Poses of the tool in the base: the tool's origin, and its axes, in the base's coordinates. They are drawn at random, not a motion.
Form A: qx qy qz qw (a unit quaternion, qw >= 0); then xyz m.
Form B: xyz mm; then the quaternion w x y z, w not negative. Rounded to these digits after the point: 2 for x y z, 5 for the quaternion.
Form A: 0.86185 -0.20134 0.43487 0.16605 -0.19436 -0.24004 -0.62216
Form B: -194.36 -240.04 -622.16 0.16605 0.86185 -0.20134 0.43487
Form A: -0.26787 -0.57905 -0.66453 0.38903 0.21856 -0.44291 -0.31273
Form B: 218.56 -442.91 -312.73 0.38903 -0.26787 -0.57905 -0.66453
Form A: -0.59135 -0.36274 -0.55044 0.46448 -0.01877 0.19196 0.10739
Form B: -18.77 191.96 107.39 0.46448 -0.59135 -0.36274 -0.55044
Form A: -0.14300 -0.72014 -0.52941 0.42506 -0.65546 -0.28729 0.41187
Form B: -655.46 -287.29 411.87 0.42506 -0.14300 -0.72014 -0.52941
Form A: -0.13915 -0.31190 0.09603 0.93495 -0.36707 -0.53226 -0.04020
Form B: -367.07 -532.26 -40.20 0.93495 -0.13915 -0.31190 0.09603
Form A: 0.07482 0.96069 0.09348 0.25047 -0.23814 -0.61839 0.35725
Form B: -238.14 -618.39 357.25 0.25047 0.07482 0.96069 0.09348
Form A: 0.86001 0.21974 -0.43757 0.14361 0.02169 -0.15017 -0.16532
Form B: 21.69 -150.17 -165.32 0.14361 0.86001 0.21974 -0.43757
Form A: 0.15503 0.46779 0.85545 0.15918 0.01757 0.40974 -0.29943
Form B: 17.57 409.74 -299.43 0.15918 0.15503 0.46779 0.85545
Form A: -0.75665 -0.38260 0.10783 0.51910 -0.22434 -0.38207 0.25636
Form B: -224.34 -382.07 256.36 0.51910 -0.75665 -0.38260 0.10783
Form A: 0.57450 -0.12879 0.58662 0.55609 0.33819 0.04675 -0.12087
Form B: 338.19 46.75 -120.87 0.55609 0.57450 -0.12879 0.58662
